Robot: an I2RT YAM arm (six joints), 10 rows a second.
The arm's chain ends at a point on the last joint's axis. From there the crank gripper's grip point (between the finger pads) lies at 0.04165 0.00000 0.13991 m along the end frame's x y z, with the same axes.
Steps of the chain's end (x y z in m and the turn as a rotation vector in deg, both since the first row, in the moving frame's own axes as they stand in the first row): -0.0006 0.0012 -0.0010 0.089 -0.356 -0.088; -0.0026 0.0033 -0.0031 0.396 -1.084 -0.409; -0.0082 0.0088 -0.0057 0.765 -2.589 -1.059; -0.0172 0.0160 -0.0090 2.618 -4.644 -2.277; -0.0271 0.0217 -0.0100 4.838 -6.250 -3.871
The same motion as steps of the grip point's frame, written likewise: -0.0015 0.0009 -0.0007 0.089 -0.356 -0.088; -0.0053 0.0020 -0.0023 0.396 -1.084 -0.409; -0.0146 0.0062 -0.0040 0.765 -2.589 -1.059; -0.0288 0.0081 -0.0063 2.618 -4.644 -2.277; -0.0430 0.0075 -0.0069 4.838 -6.250 -3.871
